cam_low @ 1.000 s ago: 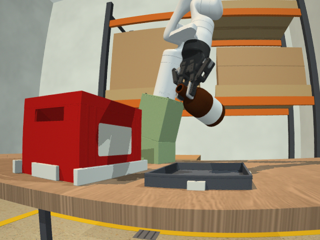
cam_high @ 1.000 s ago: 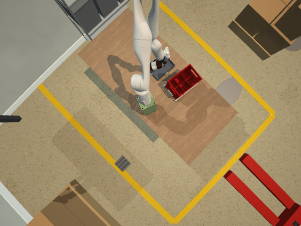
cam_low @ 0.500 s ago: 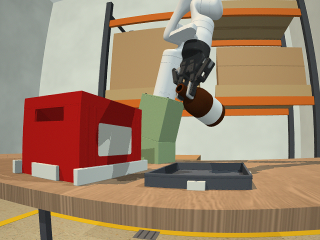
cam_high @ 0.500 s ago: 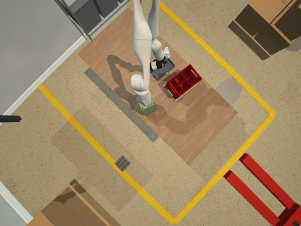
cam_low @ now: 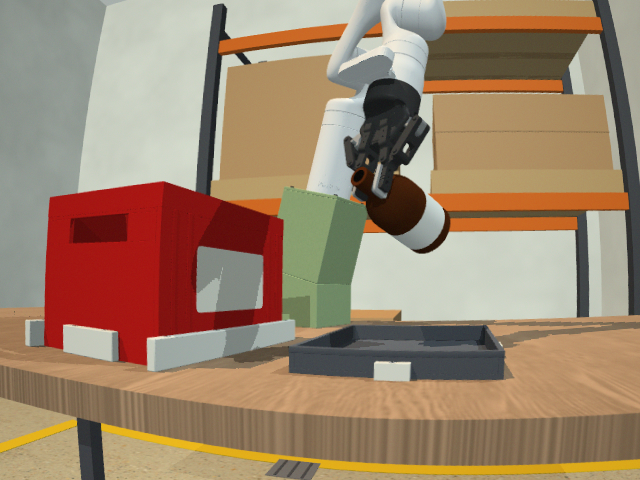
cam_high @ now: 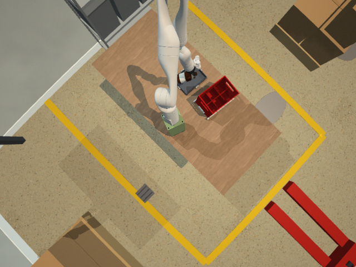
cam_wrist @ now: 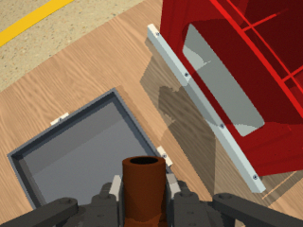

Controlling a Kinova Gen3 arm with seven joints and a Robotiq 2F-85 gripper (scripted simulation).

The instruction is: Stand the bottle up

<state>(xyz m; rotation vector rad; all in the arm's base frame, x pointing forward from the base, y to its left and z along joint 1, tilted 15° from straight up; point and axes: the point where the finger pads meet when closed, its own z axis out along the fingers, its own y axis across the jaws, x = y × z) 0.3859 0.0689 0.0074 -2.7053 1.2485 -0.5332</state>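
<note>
The brown bottle lies 3 cm behind my hand, 3 cm to the left of it and 2 cm below it. Round my hand: red crate (1 cm behind, 25 cm to the right, 12 cm below); then dark grey tray (4 cm ahead, 4 cm to the left, 19 cm below).
</note>
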